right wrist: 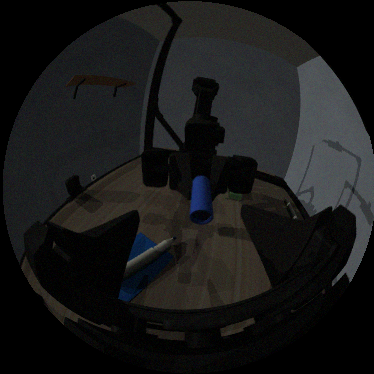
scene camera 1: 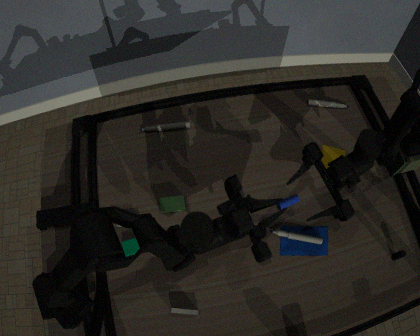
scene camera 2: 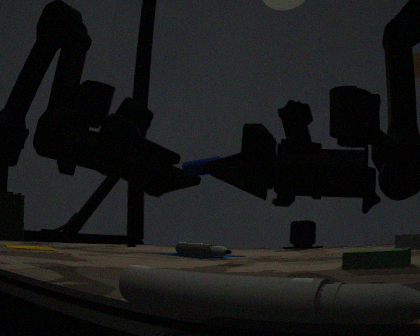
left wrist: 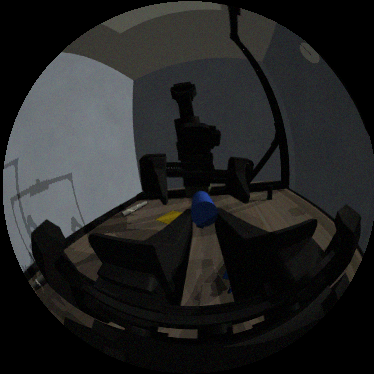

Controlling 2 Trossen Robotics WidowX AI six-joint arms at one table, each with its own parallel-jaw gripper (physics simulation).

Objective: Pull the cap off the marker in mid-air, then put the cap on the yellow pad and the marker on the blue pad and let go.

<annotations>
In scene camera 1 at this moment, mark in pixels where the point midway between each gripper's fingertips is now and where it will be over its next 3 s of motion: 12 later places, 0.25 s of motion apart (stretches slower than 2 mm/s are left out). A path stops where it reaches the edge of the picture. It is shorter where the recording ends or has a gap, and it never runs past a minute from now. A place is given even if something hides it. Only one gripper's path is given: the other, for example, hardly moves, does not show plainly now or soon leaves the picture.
My right gripper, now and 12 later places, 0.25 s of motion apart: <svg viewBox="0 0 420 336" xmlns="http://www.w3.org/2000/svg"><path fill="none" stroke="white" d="M297 202L296 202L296 202L294 203L292 204L292 204L292 203L291 202L291 202L290 201L291 201L305 194L309 190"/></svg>
</annotations>
